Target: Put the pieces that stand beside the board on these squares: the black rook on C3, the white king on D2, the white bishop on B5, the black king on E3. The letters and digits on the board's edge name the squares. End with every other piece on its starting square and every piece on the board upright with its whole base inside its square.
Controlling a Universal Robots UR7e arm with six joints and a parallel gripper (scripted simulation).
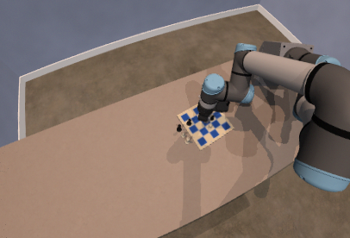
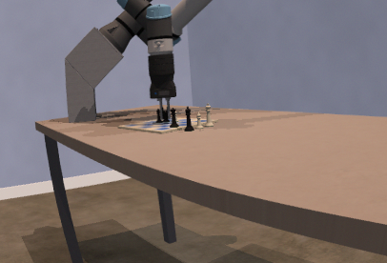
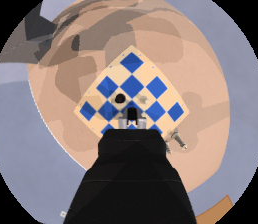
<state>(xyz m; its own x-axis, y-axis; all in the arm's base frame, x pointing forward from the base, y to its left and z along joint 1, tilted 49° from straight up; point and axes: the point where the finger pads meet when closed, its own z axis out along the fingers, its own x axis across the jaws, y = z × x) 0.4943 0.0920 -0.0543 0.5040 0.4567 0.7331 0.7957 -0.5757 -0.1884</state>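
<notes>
Now: hand 30 mm above the chessboard. Also, from my hand: white king 130 mm ahead, 70 mm to the left, 10 mm below; then black king 140 mm ahead, 10 mm to the right, 10 mm below; then white bishop 140 mm ahead, 30 mm to the left, 20 mm below.
</notes>
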